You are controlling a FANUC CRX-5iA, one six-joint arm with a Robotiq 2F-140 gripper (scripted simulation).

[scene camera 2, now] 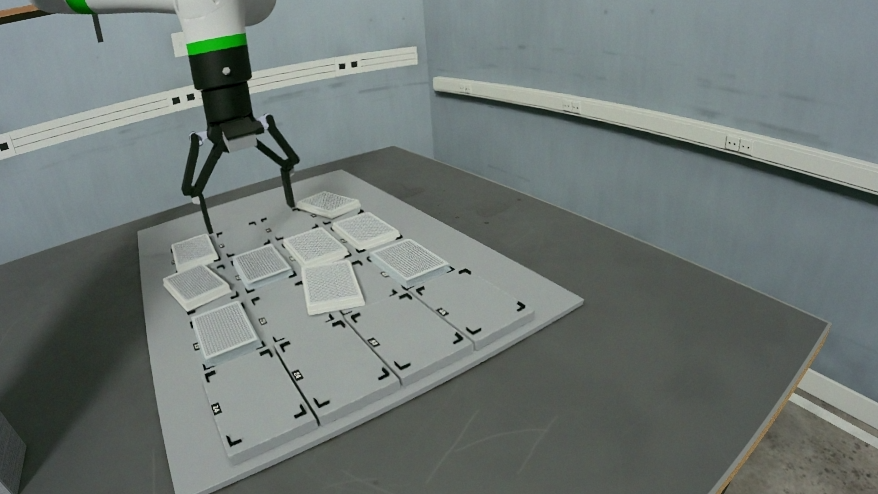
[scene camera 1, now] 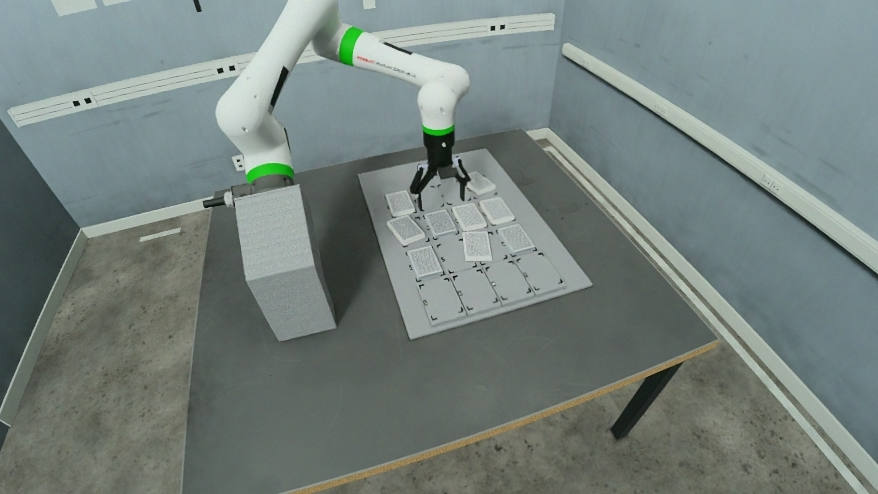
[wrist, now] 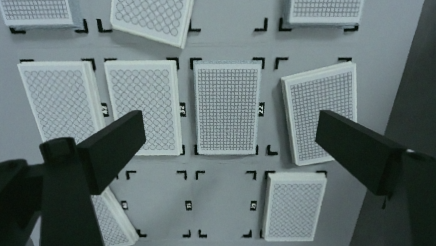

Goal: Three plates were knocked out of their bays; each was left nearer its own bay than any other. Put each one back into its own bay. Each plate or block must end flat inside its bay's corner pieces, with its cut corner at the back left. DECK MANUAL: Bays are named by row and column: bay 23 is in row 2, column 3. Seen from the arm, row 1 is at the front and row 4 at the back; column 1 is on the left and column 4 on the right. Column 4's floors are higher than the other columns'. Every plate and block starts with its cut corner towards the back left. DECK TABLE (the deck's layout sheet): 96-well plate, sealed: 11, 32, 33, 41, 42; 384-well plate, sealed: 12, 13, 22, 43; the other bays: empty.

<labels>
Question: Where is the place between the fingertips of my gripper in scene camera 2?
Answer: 250, 217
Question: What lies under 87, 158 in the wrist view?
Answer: My gripper.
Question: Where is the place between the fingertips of my gripper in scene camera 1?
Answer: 441, 203
</labels>
